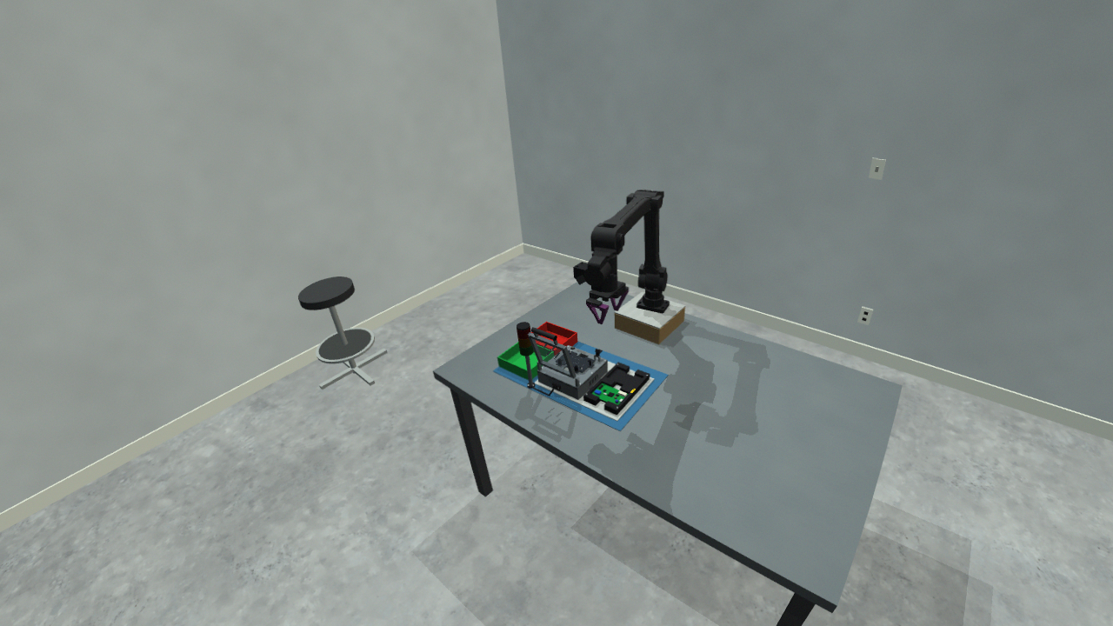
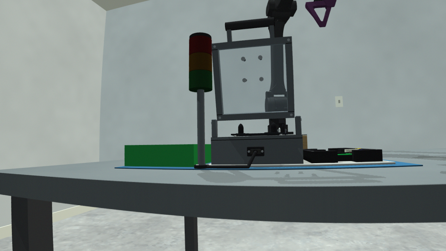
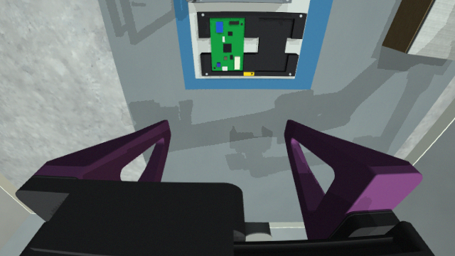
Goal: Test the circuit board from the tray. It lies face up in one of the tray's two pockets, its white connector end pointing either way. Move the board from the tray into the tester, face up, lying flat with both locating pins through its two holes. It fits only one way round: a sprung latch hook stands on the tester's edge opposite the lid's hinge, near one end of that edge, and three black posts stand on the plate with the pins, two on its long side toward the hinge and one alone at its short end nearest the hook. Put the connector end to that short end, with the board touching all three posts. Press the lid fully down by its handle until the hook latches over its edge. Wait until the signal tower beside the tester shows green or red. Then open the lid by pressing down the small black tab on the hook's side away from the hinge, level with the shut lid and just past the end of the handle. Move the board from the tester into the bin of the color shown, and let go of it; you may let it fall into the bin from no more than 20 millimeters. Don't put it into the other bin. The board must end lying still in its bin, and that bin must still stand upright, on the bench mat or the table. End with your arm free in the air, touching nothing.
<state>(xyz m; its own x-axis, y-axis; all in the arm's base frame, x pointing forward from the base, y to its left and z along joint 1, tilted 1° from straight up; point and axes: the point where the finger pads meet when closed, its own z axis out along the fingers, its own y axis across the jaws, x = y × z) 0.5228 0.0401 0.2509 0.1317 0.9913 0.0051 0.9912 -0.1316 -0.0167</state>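
My gripper is now 310 mm above the green circuit board. Also, from my hand: black tester plate 50 mm behind, 160 mm to the right, 260 mm below; then black latch hook 120 mm behind, 100 mm to the right, 250 mm below; then clear lid 60 mm ahead, 180 mm to the right, 150 mm below.
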